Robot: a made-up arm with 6 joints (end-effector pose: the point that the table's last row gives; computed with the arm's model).
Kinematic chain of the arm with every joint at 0, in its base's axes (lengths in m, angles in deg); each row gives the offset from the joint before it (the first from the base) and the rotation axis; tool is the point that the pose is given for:
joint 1: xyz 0 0 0.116 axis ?
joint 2: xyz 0 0.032 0 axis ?
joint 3: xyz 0 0 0.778 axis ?
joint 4: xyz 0 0 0.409 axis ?
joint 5: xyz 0 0 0 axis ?
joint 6: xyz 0 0 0.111 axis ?
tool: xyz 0 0 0
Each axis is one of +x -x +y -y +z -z.
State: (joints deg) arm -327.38 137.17 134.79 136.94 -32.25 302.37
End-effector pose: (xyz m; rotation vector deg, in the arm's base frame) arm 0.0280 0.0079 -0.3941 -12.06 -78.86 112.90
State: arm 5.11 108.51 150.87 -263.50 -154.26 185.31
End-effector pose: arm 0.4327 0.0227 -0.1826 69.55 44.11 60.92
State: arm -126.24 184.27 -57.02 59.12 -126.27 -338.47
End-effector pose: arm -0.1799 -0.1696 -0.8311 17.79 -57.51 -132.34
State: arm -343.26 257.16 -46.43 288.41 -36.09 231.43
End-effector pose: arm -0.9805 -0.1967 -0.4961 -140.60 -34.35 22.81
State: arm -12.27 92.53 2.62 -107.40 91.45 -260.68
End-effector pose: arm 1.1420 -0.3240 0.0782 64.86 48.39 -83.10
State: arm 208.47 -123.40 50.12 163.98 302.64 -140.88
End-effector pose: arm 0.9459 0.5059 -0.0913 -20.57 -15.73 -117.56
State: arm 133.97 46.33 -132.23 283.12 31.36 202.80
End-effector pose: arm -0.0250 0.0609 0.7023 -31.01 78.63 -60.31
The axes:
joint 1: +z
joint 2: +y
joint 3: +y
joint 4: +z
joint 5: +y
joint 6: +z

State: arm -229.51 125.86 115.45 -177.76 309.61 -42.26
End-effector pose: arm -0.1364 0.1053 -0.4951 7.36 74.94 -79.47
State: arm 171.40 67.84 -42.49 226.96 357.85 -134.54
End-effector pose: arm -0.9403 0.1068 0.8781 20.52 -22.17 -93.88
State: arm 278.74 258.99 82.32 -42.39 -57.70 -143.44
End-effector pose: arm -0.0547 0.9825 0.3888 -25.88 74.04 72.99
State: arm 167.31 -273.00 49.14 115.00 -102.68 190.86
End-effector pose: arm -0.9712 0.2865 -0.1523 -103.68 -0.20 -58.32
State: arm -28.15 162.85 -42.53 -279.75 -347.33 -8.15
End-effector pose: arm 0.6206 -0.2685 -0.8921 91.55 86.66 38.48
